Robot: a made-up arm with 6 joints. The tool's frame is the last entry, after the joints.
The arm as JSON. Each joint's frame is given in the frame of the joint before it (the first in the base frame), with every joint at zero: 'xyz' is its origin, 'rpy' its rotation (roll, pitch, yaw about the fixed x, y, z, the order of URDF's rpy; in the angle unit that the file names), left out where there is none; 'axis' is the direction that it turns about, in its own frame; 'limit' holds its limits. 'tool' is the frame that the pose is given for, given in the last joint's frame.
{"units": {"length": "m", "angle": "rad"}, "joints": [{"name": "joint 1", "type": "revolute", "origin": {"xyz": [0.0, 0.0, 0.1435]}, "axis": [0.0, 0.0, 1.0], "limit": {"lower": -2.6, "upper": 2.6}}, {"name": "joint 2", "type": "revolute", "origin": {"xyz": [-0.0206, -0.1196, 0.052], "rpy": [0.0, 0.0, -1.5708]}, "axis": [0.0, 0.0, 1.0], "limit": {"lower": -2.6, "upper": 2.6}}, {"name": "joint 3", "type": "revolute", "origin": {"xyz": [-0.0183, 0.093, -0.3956], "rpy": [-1.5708, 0.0, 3.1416]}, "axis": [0.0, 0.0, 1.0], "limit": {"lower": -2.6, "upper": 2.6}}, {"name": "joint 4", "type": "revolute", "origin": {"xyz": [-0.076, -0.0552, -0.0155], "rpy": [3.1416, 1.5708, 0.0]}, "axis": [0.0, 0.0, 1.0], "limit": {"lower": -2.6, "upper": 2.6}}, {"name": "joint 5", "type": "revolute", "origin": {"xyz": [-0.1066, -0.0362, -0.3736], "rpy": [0.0, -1.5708, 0.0]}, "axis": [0.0, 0.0, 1.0], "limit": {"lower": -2.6, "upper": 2.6}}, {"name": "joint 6", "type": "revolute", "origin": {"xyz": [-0.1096, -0.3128, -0.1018], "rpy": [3.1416, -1.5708, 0.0]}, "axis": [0.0, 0.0, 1.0], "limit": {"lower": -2.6, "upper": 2.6}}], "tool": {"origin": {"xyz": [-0.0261, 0.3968, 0.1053], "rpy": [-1.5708, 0.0, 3.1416]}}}
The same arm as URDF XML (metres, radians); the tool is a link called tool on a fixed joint. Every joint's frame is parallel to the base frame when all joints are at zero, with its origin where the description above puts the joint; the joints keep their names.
<robot name="arm">
<joint name="tool_joint" type="fixed"><parent link="link6"/><child link="tool"/><origin xyz="0.0261 -0.1053 -0.3968" rpy="0.0000 0.0000 0.0000"/></joint>
<joint name="joint 6" type="revolute"><parent link="link5"/><child link="link6"/><origin xyz="0.1018 0.1096 -0.3128"/><axis xyz="0 -1 0"/><limit lower="-2.6000" upper="2.6000"/></joint>
<joint name="joint 5" type="revolute"><parent link="link4"/><child link="link5"/><origin xyz="-0.1066 0.3736 -0.0362"/><axis xyz="-1 0 0"/><limit lower="-2.6000" upper="2.6000"/></joint>
<joint name="joint 4" type="revolute"><parent link="link3"/><child link="link4"/><origin xyz="0.0155 -0.0760 0.0552"/><axis xyz="0 -1 0"/><limit lower="-2.6000" upper="2.6000"/></joint>
<joint name="joint 3" type="revolute"><parent link="link2"/><child link="link3"/><origin xyz="0.0930 0.0183 -0.3956"/><axis xyz="-1 0 0"/><limit lower="-2.6000" upper="2.6000"/></joint>
<joint name="joint 2" type="revolute"><parent link="link1"/><child link="link2"/><origin xyz="-0.0206 -0.1196 0.0520"/><axis xyz="0 0 1"/><limit lower="-2.6000" upper="2.6000"/></joint>
<joint name="joint 1" type="revolute"><parent link="base"/><child link="link1"/><origin xyz="0.0000 0.0000 0.1435"/><axis xyz="0 0 1"/><limit lower="-2.6000" upper="2.6000"/></joint>
<link name="base"/>
<link name="link1"/>
<link name="link2"/>
<link name="link3"/>
<link name="link4"/>
<link name="link5"/>
<link name="link6"/>
<link name="tool"/>
</robot>

